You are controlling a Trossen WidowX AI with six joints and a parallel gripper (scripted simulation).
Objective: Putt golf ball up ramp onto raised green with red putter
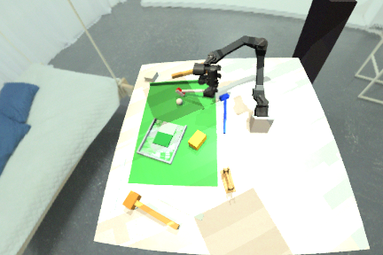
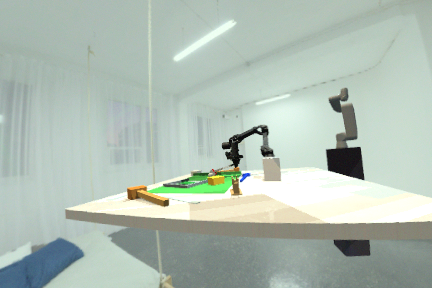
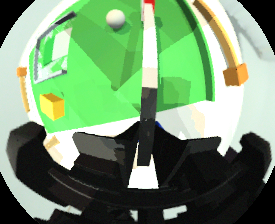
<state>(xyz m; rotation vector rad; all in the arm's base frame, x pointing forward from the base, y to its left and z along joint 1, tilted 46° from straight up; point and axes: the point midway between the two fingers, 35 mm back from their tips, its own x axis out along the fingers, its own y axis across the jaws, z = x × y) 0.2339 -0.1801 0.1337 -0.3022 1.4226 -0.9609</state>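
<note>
My gripper tip is 60 mm past the blue putter, 90 mm to the right of it and 60 mm above it. Also, from my gripper tip: white golf ball: 220 mm ahead, 20 mm to the right, 50 mm below; yellow block: 120 mm ahead, 280 mm to the left, 50 mm below; red putter: 110 mm ahead, 40 mm to the right, 10 mm below.
</note>
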